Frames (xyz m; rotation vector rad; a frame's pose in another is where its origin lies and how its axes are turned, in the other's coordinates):
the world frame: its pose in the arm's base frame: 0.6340 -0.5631 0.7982 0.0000 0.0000 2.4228
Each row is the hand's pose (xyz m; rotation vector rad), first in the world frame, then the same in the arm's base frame.
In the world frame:
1: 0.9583 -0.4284 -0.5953 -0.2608 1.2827 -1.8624
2: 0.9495 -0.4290 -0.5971 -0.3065 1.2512 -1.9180
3: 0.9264 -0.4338 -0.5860 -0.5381 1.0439 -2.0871
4: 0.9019 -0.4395 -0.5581 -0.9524 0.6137 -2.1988
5: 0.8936 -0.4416 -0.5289 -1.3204 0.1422 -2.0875
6: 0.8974 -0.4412 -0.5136 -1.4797 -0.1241 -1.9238
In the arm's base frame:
1: 0.1949 0.3903 0.2029 -1.0886 0.1744 0.2771
2: 0.2019 0.3850 0.2011 -1.0657 0.1276 0.2331
3: 0.2224 0.3734 0.2122 -0.9425 -0.1104 0.1165
4: 0.2446 0.3615 0.2401 -0.7185 -0.5338 0.0239
5: 0.2523 0.3577 0.2693 -0.4787 -0.9501 0.0551
6: 0.2491 0.3599 0.2846 -0.3324 -1.1748 0.1385

